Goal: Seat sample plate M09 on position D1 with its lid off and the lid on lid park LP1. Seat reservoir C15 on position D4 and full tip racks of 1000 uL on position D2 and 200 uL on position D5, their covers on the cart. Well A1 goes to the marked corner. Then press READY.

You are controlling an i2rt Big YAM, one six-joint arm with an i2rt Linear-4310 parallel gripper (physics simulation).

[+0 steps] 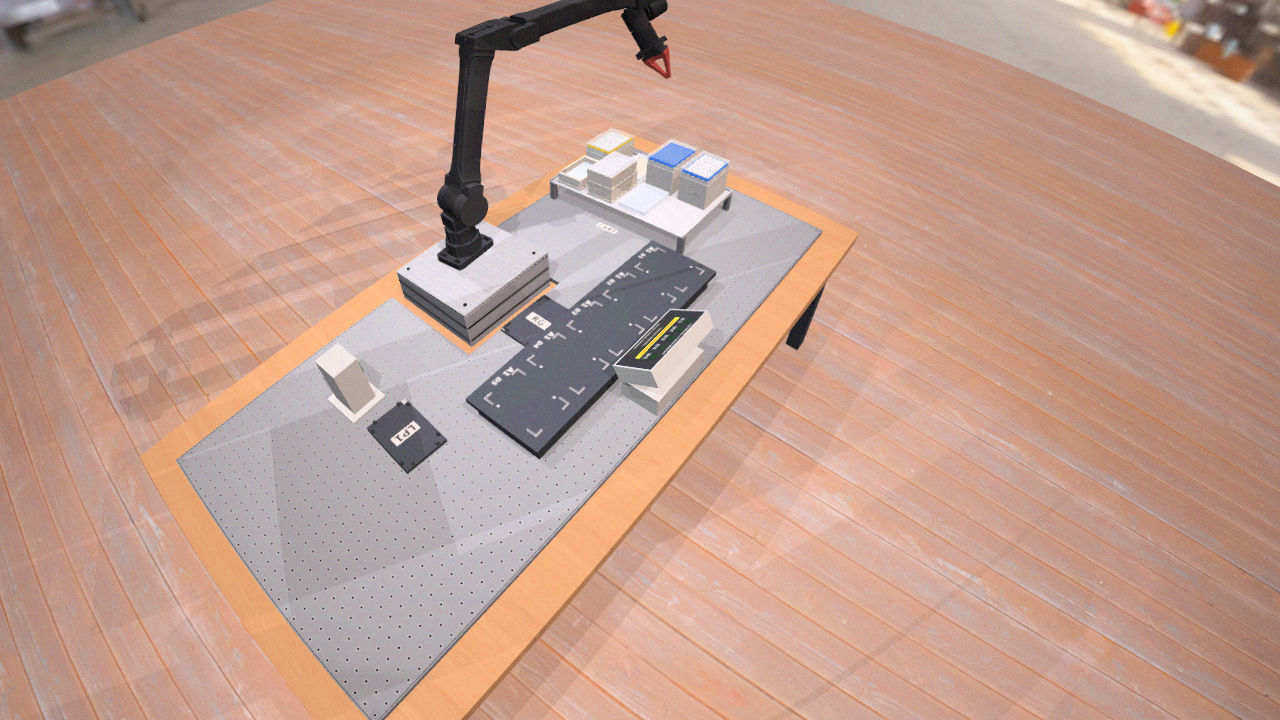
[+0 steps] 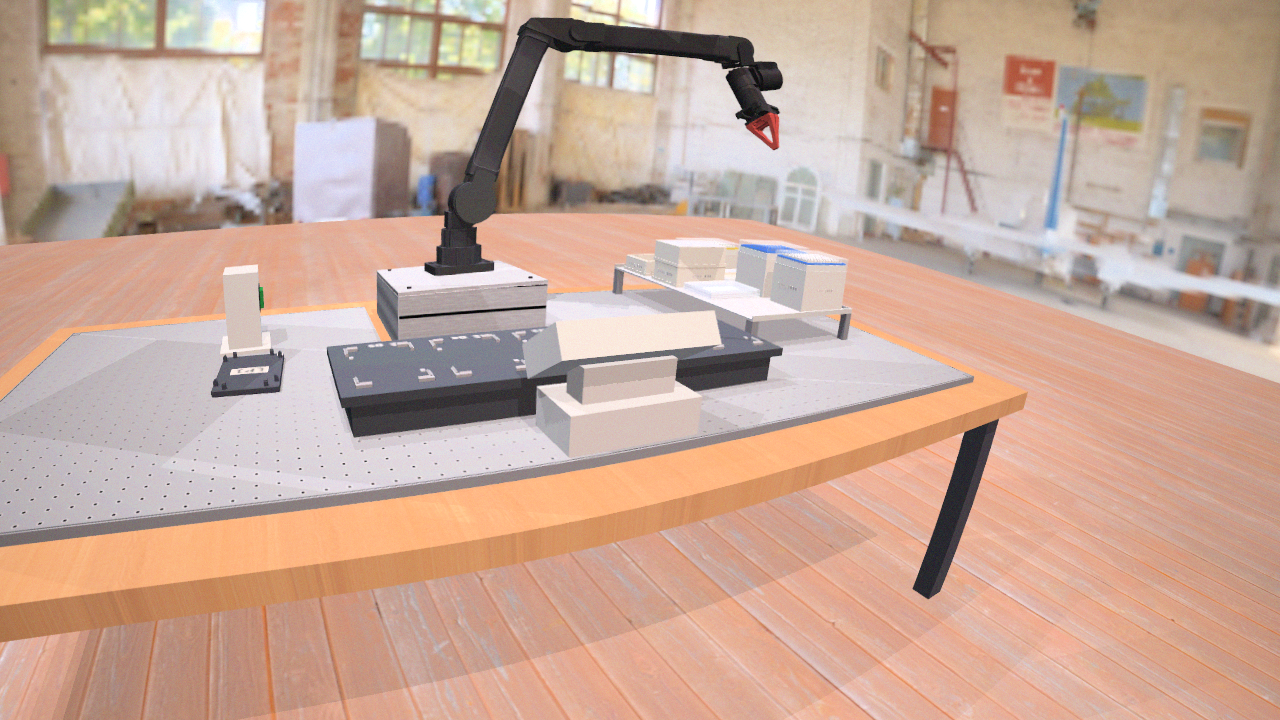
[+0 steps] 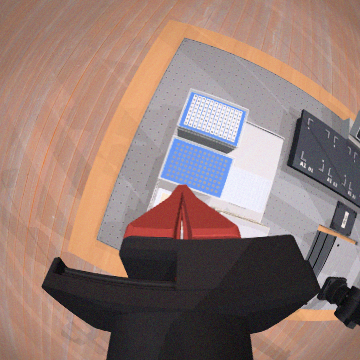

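Observation:
My gripper is shut and empty, high above the cart. On the cart stand a tip rack with white tips in a blue frame, a rack with a plain blue top and a yellow-edged rack. A pale box stack, a low open tray and a flat translucent piece are there too. Labels M09 and C15 are unreadable. The dark deck bears no labware. Lid park LP1 holds no lid.
A tilted display unit stands at the deck's front edge. A white post with a green part stands beside LP1. The RG pad lies between the deck and the arm's base block.

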